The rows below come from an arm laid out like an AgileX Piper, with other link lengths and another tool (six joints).
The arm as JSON. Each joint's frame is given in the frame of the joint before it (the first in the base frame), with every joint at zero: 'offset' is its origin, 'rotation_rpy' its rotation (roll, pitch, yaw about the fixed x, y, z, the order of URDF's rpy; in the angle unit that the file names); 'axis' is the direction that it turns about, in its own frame. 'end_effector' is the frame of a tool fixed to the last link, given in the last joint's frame.
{
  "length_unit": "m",
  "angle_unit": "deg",
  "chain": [
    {
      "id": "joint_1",
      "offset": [
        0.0,
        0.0,
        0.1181
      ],
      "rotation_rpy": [
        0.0,
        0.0,
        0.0
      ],
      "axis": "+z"
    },
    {
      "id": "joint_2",
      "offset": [
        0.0,
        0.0,
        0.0
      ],
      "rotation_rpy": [
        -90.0,
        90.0,
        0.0
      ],
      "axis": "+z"
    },
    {
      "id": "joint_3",
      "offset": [
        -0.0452,
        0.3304,
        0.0
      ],
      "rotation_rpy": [
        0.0,
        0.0,
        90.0
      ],
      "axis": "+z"
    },
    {
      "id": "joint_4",
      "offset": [
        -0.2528,
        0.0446,
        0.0
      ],
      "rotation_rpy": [
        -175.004,
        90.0,
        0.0
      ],
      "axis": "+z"
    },
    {
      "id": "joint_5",
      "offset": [
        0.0,
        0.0,
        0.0
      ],
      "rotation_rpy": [
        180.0,
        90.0,
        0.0
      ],
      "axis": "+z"
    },
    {
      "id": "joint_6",
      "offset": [
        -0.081,
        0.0,
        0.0
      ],
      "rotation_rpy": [
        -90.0,
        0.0,
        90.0
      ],
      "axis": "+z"
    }
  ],
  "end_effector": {
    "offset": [
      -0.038,
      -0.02,
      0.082
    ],
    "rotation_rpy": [
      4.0,
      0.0,
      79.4
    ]
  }
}
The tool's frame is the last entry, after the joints.
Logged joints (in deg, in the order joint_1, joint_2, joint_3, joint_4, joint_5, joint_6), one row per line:
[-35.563, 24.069, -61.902, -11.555, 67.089, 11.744]
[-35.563, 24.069, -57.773, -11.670, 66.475, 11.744]
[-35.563, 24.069, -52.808, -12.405, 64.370, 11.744]
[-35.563, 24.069, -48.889, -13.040, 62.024, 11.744]
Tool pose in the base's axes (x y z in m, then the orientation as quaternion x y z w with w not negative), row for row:
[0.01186, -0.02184, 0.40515, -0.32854, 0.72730, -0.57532, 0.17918]
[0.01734, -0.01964, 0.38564, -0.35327, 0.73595, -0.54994, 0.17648]
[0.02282, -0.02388, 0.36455, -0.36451, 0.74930, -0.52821, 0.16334]
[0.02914, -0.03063, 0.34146, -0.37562, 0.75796, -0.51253, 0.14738]
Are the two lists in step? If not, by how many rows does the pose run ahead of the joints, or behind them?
The pose runs 1 row behind the joints: the pose in row i belongs to the joints in row i - 1.
